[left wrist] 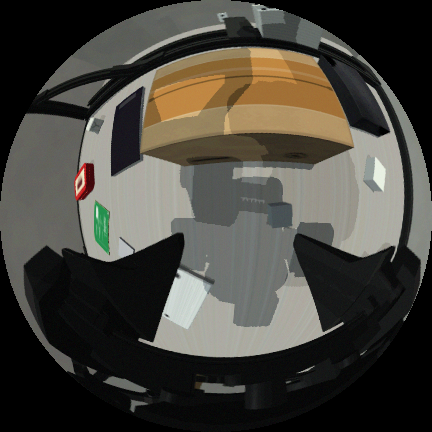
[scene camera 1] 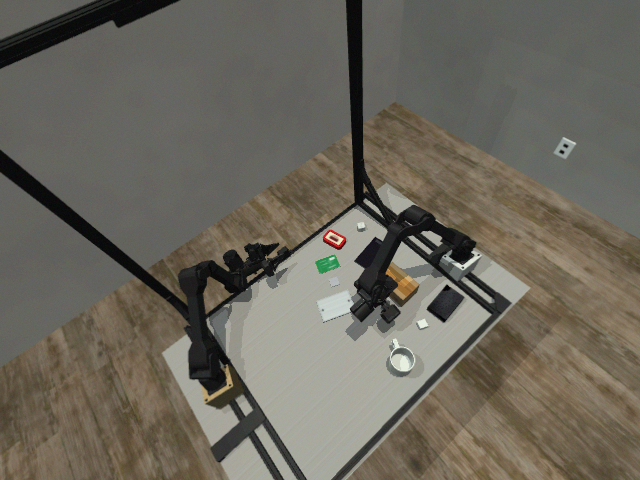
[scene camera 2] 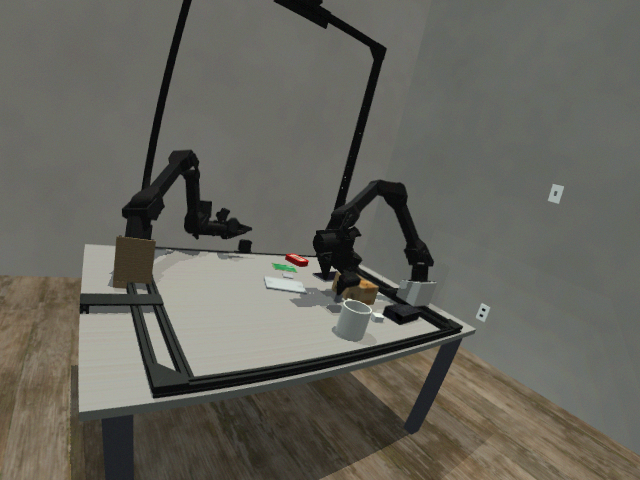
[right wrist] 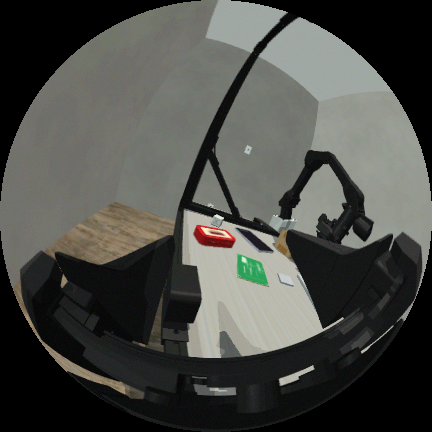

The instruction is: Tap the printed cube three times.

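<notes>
My left gripper (scene camera 1: pixel 376 316) (scene camera 2: pixel 331 285) (left wrist: pixel 241 239) is open and empty, pointing down above the table beside the wooden block. In the left wrist view a small plain-looking cube (left wrist: pixel 280 214) stands in shadow beneath it, apart from the fingers; the arm hides it in the scene views. A white cube (scene camera 1: pixel 422 323) (scene camera 2: pixel 377 317) (left wrist: pixel 375 174) stands near the mug. Another small cube (scene camera 1: pixel 360 226) (left wrist: pixel 94 125) (right wrist: pixel 217 220) stands at the back, with faint marks in the left wrist view. I cannot tell for certain which is printed. My right gripper (scene camera 1: pixel 277 254) (scene camera 2: pixel 250 228) (right wrist: pixel 232 239) is open, raised near the back edge.
A wooden block (scene camera 1: pixel 403 285) (left wrist: pixel 245 112) stands beside the left gripper. A white mug (scene camera 1: pixel 402 360) (scene camera 2: pixel 353 321), a dark box (scene camera 1: pixel 445 302), a white plate (scene camera 1: pixel 333 305), a dark flat panel (left wrist: pixel 128 132), a green board (scene camera 1: pixel 327 264) and a red case (scene camera 1: pixel 327 237) also lie around.
</notes>
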